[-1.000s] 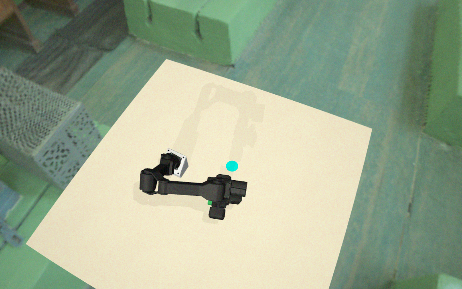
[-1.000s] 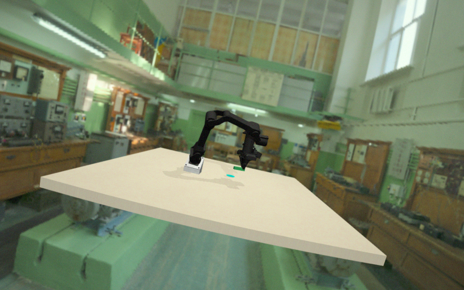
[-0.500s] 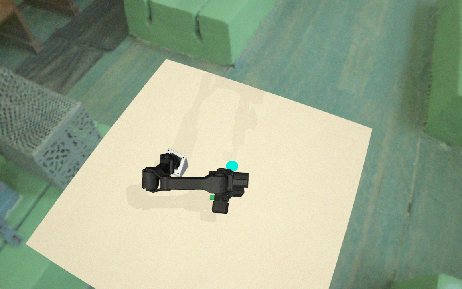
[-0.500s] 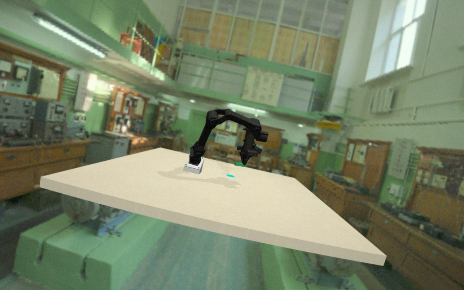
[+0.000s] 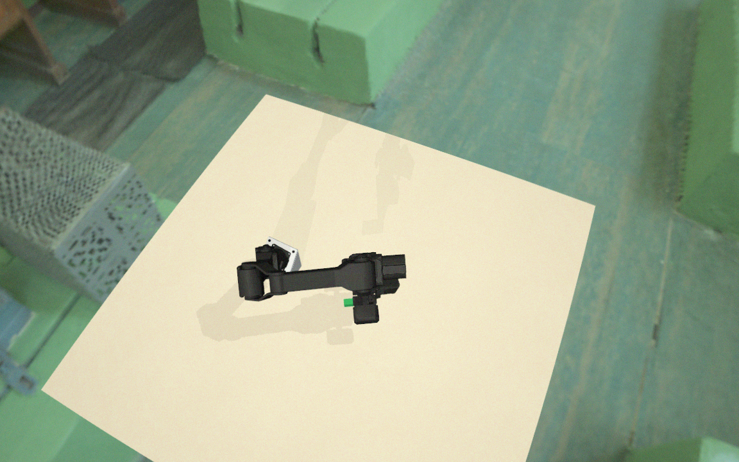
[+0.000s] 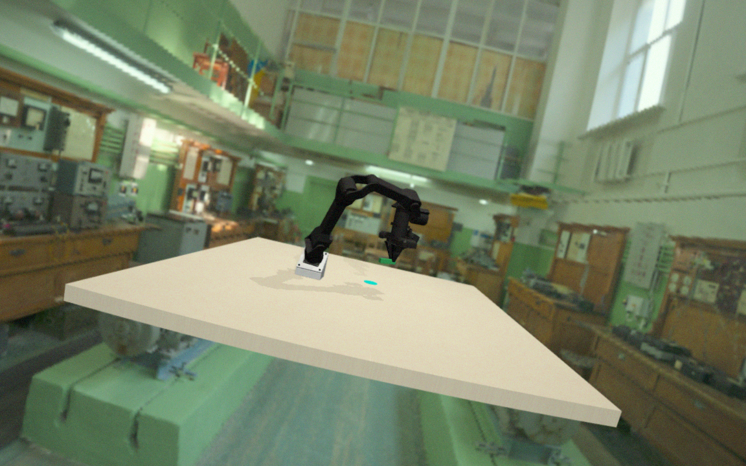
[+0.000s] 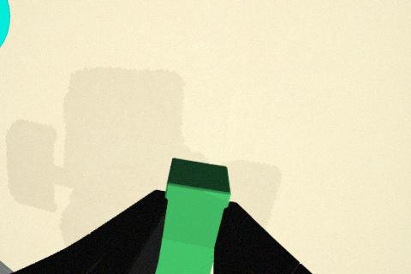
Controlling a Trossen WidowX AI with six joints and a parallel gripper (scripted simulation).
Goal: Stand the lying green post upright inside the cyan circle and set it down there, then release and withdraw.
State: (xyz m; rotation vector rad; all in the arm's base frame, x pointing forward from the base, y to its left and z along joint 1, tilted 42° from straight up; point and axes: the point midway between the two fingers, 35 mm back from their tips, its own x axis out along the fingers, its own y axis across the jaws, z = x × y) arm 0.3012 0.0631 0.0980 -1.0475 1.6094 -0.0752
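The cyan circle lies 80 mm behind my gripper tip, 170 mm to the left of it and 140 mm below it. The rest, counted from my gripper tip: green post: 20 mm behind, 10 mm to the right.
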